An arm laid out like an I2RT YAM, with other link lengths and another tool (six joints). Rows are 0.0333 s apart.
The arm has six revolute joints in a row. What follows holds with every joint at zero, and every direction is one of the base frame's.
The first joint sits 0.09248 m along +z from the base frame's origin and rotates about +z.
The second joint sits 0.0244 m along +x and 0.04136 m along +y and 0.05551 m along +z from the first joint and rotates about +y.
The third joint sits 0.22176 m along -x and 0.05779 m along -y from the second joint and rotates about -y.
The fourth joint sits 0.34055 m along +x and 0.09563 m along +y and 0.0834 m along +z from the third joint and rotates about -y.
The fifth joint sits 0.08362 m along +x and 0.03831 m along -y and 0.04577 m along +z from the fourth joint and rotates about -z.
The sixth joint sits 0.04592 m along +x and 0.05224 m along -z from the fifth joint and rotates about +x.
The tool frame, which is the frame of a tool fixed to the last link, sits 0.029 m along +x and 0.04 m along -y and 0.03 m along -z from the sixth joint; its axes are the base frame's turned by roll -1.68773, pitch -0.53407 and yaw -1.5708 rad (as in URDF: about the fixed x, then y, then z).
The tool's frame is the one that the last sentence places.
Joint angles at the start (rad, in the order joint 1, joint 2, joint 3, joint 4, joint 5, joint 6): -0.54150 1.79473 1.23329 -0.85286 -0.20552 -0.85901
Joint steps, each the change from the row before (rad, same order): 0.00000 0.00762 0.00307 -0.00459 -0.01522 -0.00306; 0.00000 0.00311 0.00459 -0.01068 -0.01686 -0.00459; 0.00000 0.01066 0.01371 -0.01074 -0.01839 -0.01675; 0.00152 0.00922 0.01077 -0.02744 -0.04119 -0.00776; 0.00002 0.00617 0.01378 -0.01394 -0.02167 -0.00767; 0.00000 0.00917 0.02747 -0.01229 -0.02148 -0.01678; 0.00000 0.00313 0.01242 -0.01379 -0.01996 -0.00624; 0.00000 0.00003 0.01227 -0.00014 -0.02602 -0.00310; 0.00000 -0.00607 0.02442 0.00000 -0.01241 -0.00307; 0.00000 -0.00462 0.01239 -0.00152 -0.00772 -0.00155; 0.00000 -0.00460 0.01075 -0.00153 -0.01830 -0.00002; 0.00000 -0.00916 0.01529 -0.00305 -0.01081 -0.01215; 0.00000 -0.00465 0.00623 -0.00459 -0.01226 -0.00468
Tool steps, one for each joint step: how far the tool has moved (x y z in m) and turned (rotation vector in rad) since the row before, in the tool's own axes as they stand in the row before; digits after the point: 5 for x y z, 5 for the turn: -0.00068 -0.00096 0.00268 0.01342 -0.01125 -0.00246; -0.00067 -0.00133 0.00049 0.01507 -0.01135 -0.00385; 0.00189 -0.00202 0.00060 0.01695 -0.00852 -0.01597; -0.00246 -0.00370 0.00203 0.03714 -0.03073 -0.00577; 0.00131 -0.00241 -0.00109 0.02060 -0.00830 -0.00678; 0.00570 -0.00381 -0.00442 0.02203 0.00503 -0.01826; 0.00111 -0.00245 -0.00192 0.01932 -0.00595 -0.00543; 0.00339 -0.00353 -0.00303 0.02713 0.00907 -0.00650; 0.00736 -0.00476 -0.01002 0.01543 0.02817 -0.01152; 0.00363 -0.00275 -0.00561 0.00921 0.01414 -0.00601; 0.00301 -0.00340 -0.00465 0.01955 0.01120 -0.00432; 0.00496 -0.00434 -0.00829 0.01272 0.02060 -0.01880; 0.00150 -0.00247 -0.00340 0.01273 0.00536 -0.00679
